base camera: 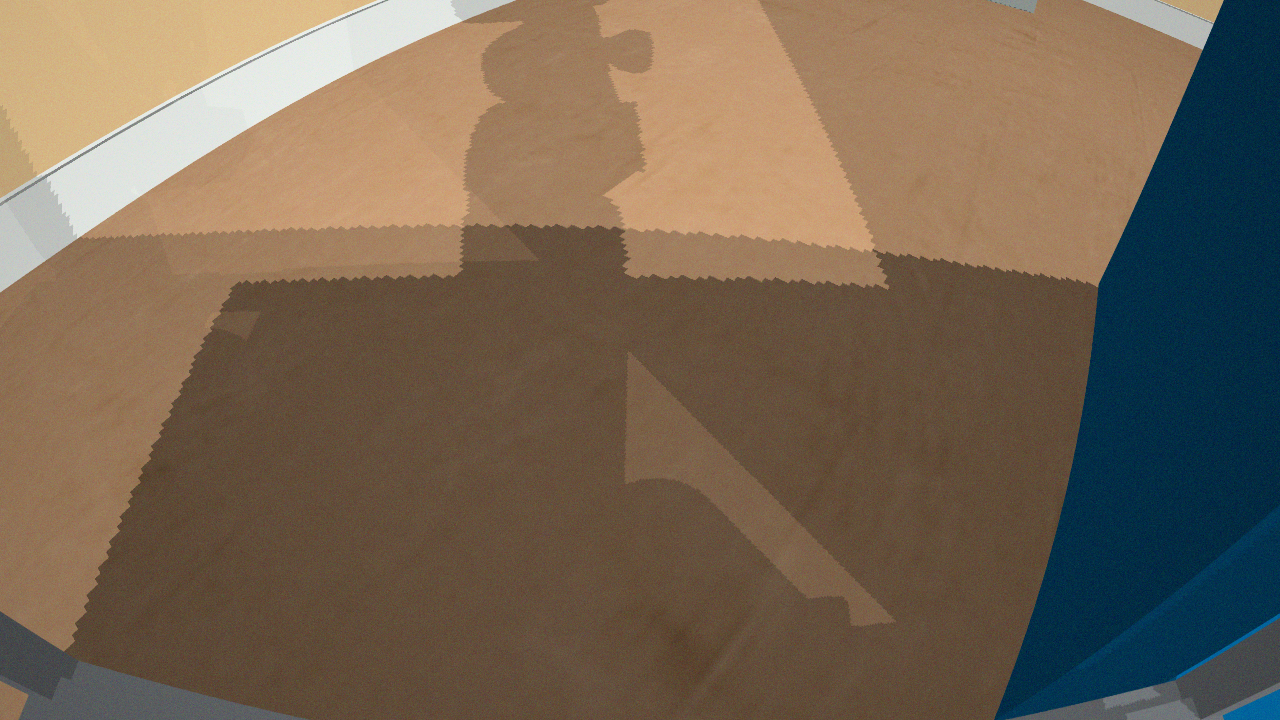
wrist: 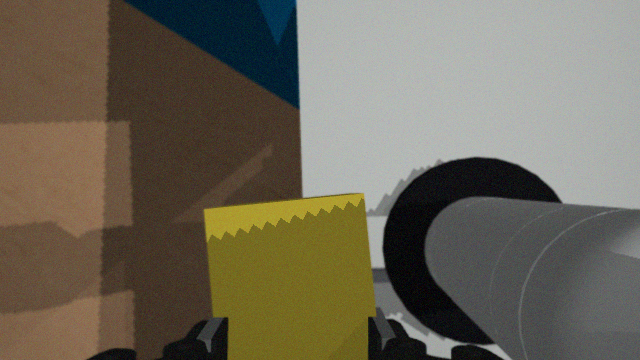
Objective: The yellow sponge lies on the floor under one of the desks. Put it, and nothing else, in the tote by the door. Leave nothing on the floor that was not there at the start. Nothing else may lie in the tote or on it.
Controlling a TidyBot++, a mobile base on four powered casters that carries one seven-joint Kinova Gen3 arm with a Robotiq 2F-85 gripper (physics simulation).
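Frame: origin at the arm's base, x ahead, y left, z up, level; centimetres.
Seen in the pictures: gripper, fingertip midpoint: (wrist: pixel 299 330); arm's base at its link origin: (wrist: pixel 479 250).
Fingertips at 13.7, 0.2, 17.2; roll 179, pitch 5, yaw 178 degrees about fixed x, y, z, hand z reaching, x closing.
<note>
Pixels of each thing's top centre, then the offset from my fingertips to it, as dx, dy, dz. "spot": a spot on its surface instead.
- yellow sponge at its top centre: (wrist: pixel 291 335) +0.1, -0.5, +1.9
- small grey piece at a spot on its surface: (base camera: pixel 1015 3) spot: +150.9, -90.4, -55.6
The yellow sponge (wrist: pixel 290 270) is held between the two fingertips at the bottom of the wrist view, slightly tilted, its upper part sticking out beyond them. My gripper (wrist: pixel 299 330) is shut on it. The sponge is held over the robot's own base, whose light grey top (wrist: pixel 450 90) fills the right of the wrist view, with brown floor to its left. The tote by the door and the desks cannot be made out in either view.
A large dark blue object (base camera: pixel 1181 358) (wrist: pixel 240 35) stands close at the right of the base camera view, near the base's front corner. A wall (base camera: pixel 161 62) with a white skirting board (base camera: pixel 223 111) runs along the upper left. A small grey piece (base camera: pixel 1015 3) shows at the top right.
</note>
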